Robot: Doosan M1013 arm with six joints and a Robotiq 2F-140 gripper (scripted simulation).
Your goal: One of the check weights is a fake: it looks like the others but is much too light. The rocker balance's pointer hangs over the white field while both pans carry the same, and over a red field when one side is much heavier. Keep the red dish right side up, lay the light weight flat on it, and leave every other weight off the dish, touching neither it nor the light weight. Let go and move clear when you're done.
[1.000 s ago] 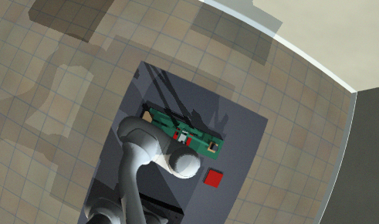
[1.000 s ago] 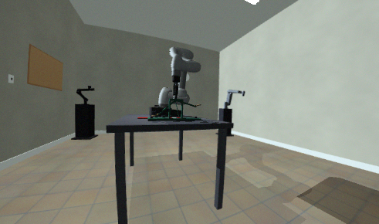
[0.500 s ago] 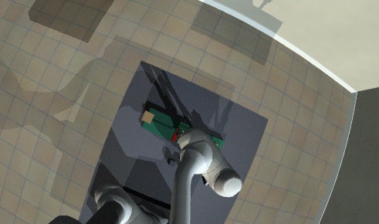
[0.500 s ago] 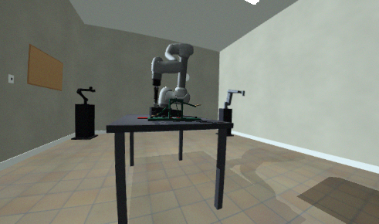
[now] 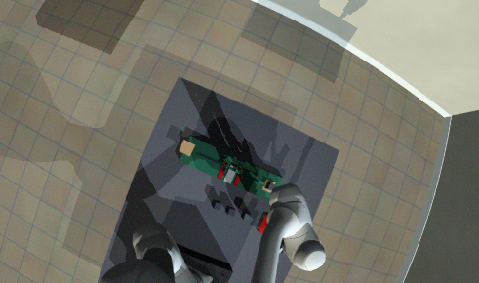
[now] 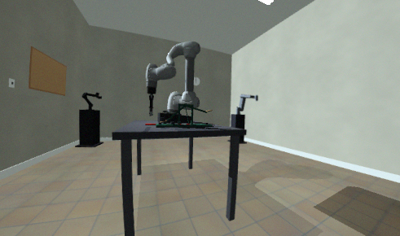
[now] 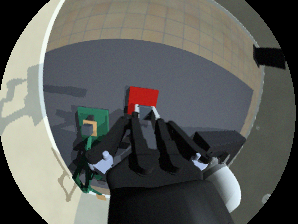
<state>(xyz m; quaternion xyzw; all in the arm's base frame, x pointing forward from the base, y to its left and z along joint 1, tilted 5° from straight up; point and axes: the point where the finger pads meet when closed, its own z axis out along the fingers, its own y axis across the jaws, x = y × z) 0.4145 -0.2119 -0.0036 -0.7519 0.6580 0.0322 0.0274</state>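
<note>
Now: the red dish 110 mm below my hand. From my hand the other things lie so: green rocker balance (130 mm ahead, 300 mm to the left, 20 mm below).
</note>
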